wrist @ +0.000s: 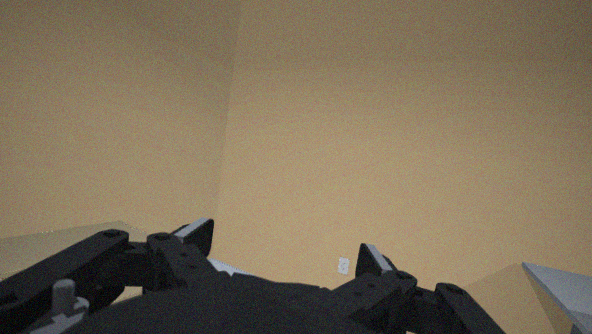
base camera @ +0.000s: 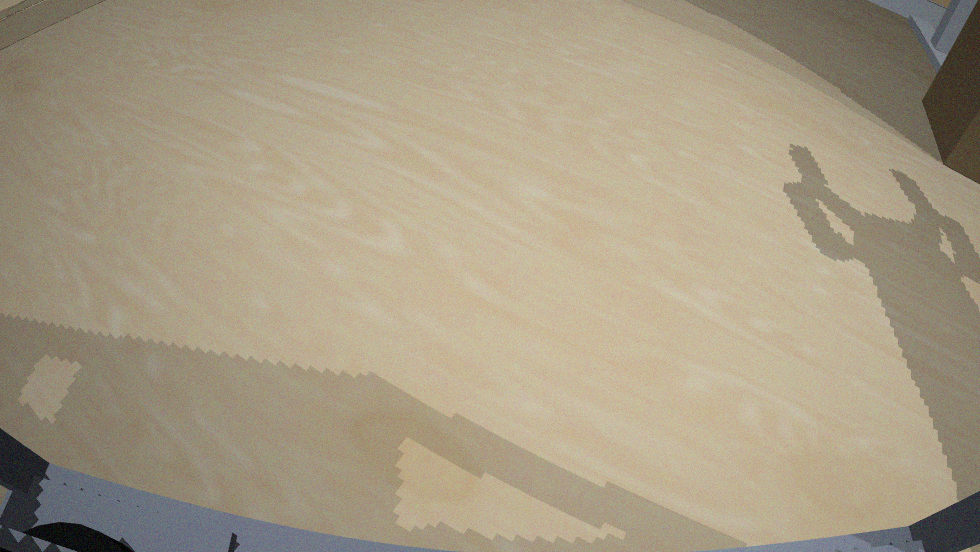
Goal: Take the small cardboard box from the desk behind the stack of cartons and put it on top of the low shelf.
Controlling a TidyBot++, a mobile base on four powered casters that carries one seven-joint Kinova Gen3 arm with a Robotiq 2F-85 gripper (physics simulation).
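Places are measured from the arm's base along level axes (x ahead, y left, z up), in metres.
Pixels of known places: gripper, fingertip midpoint: (wrist: pixel 284 247).
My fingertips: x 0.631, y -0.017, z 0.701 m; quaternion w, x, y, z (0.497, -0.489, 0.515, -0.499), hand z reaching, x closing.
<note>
Behind a point stands the place of what it marks.
My gripper (wrist: pixel 284 247) {x 0.631, y -0.017, z 0.701 m} is open in the wrist view, its two black fingers wide apart with nothing between them, facing a plain tan wall. In the base camera view the gripper itself does not show, but its shadow with two spread fingers lies on the floor at the right. Part of a dark brown carton (base camera: pixel 961 102) {x 0.813, y -0.790, z -0.306 m} shows at the right edge of the base camera view; whether it belongs to the stack is hard to tell. The small cardboard box does not show in either view, and I cannot make out the desk or the low shelf for certain.
A white wall outlet (wrist: pixel 343 265) {x 2.260, y -0.436, z 0.006 m} is seen low between the fingers. A grey-white angular surface (wrist: pixel 565 290) {x 1.470, y -1.201, z 0.323 m} cuts into the lower right of the wrist view. Pale grey framework (base camera: pixel 949 30) {x 1.360, y -1.210, z -0.307 m} stands at the top right of the base camera view, beyond the wooden floor (base camera: pixel 480 205) {x 0.486, y 0.019, z -0.397 m}.
</note>
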